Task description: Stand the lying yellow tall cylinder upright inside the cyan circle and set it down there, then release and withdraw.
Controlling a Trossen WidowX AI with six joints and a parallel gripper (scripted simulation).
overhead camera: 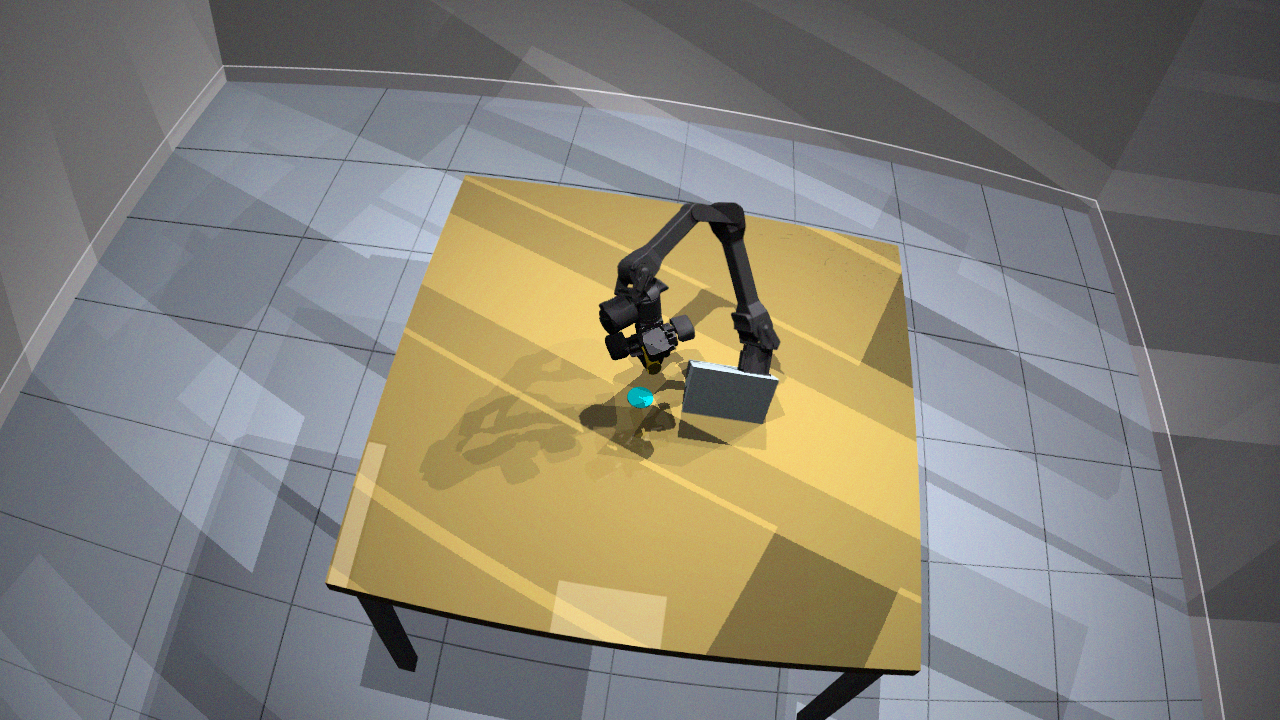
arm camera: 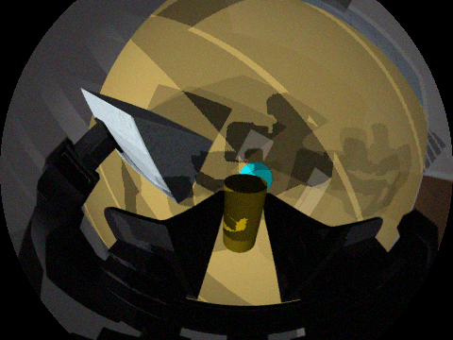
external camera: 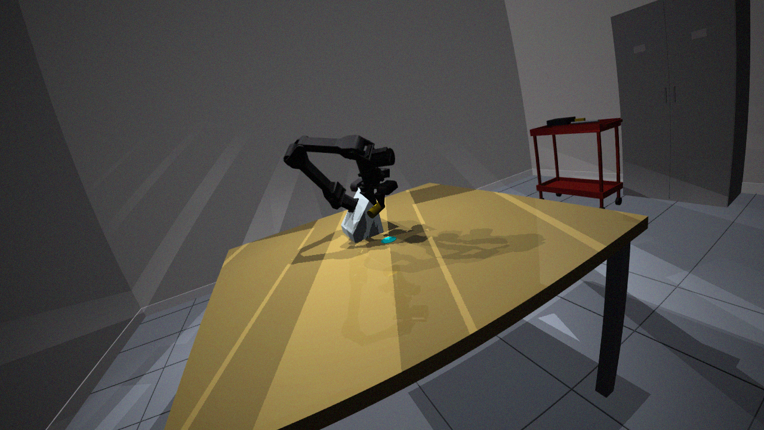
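Right now the cyan circle is 13 cm below my gripper tip and 1 cm ahead of it. The rest, counted from my gripper tip: yellow cylinder 2 cm to the right, 1 cm below, 1 cm ahead.
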